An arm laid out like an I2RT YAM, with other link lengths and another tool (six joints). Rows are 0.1 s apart.
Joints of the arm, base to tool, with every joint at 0 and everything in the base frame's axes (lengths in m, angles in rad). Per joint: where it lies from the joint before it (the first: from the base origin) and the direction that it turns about. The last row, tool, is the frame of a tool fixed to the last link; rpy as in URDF.
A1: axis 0 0 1 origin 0 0 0.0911
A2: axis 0 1 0 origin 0.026 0.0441 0.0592
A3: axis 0 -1 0 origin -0.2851 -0.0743 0
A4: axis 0 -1 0 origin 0.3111 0.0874 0.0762
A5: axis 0 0 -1 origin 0.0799 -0.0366 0.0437
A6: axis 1 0 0 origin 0.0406 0 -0.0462
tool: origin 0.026 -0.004 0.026 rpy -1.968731 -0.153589 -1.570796
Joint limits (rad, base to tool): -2.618..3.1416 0..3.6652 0..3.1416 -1.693..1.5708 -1.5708..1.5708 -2.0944..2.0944
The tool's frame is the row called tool.
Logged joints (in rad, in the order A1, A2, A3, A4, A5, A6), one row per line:
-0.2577 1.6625 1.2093 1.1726 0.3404 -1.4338
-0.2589 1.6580 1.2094 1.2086 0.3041 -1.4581
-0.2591 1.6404 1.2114 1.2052 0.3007 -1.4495
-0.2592 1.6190 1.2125 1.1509 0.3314 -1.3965
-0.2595 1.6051 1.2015 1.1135 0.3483 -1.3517
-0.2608 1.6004 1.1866 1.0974 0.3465 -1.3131
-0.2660 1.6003 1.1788 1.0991 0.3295 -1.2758
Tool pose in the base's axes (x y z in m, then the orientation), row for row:
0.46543 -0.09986 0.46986 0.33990 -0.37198 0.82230 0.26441
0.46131 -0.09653 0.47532 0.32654 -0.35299 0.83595 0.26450
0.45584 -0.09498 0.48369 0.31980 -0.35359 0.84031 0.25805
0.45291 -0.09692 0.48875 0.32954 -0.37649 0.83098 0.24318
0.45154 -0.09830 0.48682 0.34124 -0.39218 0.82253 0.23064
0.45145 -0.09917 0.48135 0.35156 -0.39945 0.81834 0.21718
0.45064 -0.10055 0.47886 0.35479 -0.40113 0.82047 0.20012
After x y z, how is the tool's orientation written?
As a quaternion, x y z w.
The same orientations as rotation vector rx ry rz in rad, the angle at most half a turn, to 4 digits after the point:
0.9186 -1.0053 2.2224
0.8825 -0.9539 2.2591
0.8671 -0.9587 2.2784
0.9004 -1.0287 2.2705
0.9385 -1.0786 2.2622
0.9738 -1.1064 2.2667
0.9917 -1.1212 2.2934

